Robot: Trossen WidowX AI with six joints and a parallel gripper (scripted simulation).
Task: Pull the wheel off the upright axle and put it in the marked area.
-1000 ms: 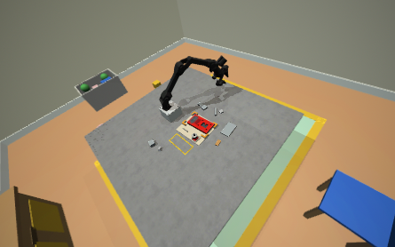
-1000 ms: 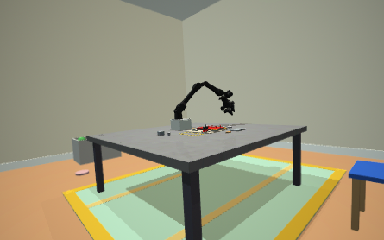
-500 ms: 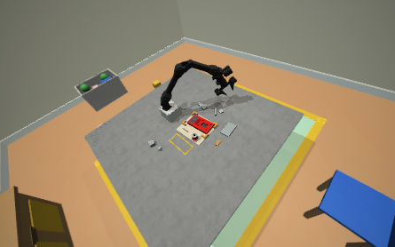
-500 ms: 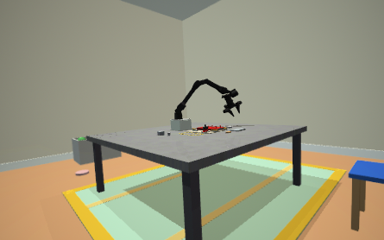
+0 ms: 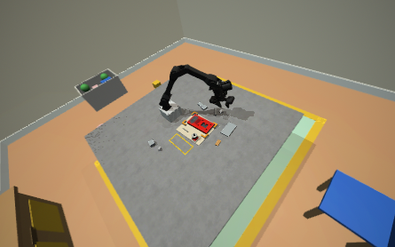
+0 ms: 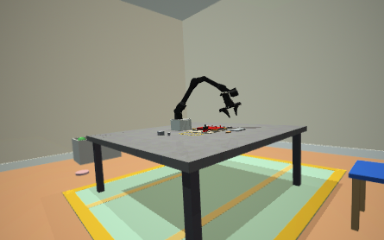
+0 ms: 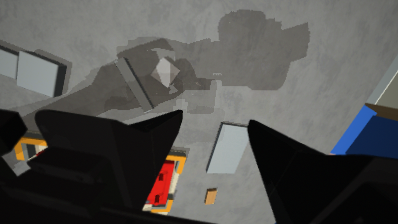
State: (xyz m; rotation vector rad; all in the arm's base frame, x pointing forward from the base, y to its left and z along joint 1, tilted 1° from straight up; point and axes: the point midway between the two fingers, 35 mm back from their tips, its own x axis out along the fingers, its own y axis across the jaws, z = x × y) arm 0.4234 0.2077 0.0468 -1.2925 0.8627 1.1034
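Right now the wheel is 8 cm behind my gripper tip, 30 cm to the right of it and 6 cm below it. From my gripper tip the other things lie so: black axle 8 cm behind, 30 cm to the right, 6 cm below.
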